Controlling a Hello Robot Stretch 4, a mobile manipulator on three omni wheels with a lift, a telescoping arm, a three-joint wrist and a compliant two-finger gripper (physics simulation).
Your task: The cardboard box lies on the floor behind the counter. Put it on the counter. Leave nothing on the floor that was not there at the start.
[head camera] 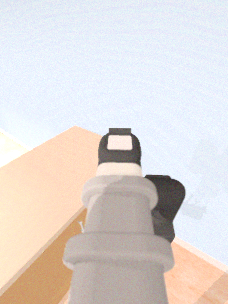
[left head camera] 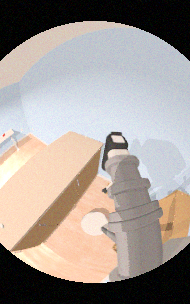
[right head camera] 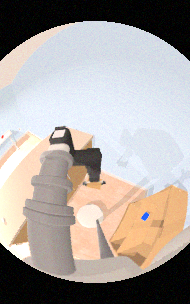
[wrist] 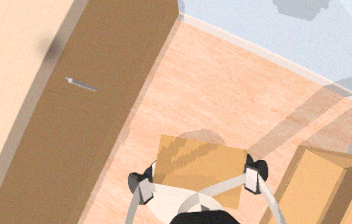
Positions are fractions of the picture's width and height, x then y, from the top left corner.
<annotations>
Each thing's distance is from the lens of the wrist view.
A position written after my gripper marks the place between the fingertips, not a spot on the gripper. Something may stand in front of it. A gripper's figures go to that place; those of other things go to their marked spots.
my gripper (wrist: 0.56,0.77): 0.25 m
cardboard box (wrist: 0.55,0.74): 0.22 m
</annotations>
